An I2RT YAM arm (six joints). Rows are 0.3 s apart.
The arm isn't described. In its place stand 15 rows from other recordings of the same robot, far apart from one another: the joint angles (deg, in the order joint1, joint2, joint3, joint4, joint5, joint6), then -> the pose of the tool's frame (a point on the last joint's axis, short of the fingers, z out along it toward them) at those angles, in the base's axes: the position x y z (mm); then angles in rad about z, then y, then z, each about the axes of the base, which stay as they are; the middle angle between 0 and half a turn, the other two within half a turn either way.
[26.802, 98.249, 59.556, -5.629, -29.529, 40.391] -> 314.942 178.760 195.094 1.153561 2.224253 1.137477
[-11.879, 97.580, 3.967, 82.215, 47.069, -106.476] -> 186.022 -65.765 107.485 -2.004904 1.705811 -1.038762
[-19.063, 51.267, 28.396, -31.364, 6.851, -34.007] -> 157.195 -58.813 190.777 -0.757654 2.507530 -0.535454
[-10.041, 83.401, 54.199, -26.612, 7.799, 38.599] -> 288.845 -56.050 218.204 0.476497 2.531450 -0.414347
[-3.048, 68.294, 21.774, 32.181, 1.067, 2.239] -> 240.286 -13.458 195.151 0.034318 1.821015 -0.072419
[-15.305, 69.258, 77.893, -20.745, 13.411, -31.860] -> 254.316 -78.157 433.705 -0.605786 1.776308 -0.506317
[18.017, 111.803, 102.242, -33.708, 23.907, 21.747] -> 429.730 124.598 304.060 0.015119 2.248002 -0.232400
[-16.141, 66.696, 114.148, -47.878, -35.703, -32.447] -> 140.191 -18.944 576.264 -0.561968 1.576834 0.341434
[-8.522, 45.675, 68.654, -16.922, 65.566, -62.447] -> 119.706 -50.710 462.611 -0.993598 1.527136 -1.295184
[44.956, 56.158, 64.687, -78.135, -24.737, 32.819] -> 90.967 111.880 328.778 1.417196 2.589270 1.707874
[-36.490, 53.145, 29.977, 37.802, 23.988, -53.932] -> 163.095 -138.642 310.427 -0.835532 1.337873 -1.067924
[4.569, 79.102, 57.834, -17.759, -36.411, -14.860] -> 297.272 44.955 275.148 0.189082 2.102218 0.839204
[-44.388, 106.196, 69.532, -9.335, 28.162, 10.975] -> 273.521 -291.251 193.052 -0.263032 2.257733 -1.431298
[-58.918, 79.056, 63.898, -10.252, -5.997, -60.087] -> 168.836 -272.878 319.605 -0.999125 2.011686 -0.912531
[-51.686, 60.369, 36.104, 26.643, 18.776, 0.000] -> 142.964 -199.415 301.461 0.013366 1.531502 -1.230057
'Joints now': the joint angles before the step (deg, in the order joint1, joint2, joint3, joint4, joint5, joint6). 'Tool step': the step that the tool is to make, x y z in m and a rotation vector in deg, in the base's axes. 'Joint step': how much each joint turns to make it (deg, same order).
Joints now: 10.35 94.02 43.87 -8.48 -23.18 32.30
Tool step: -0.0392 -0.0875 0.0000 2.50 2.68 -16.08
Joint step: -18.63 -9.27 -8.57 -3.77 -3.47 -1.04
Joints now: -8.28 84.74 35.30 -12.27 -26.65 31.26
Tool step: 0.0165 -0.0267 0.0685 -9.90 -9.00 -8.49
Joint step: -3.95 -6.71 9.80 -6.15 9.28 -0.74
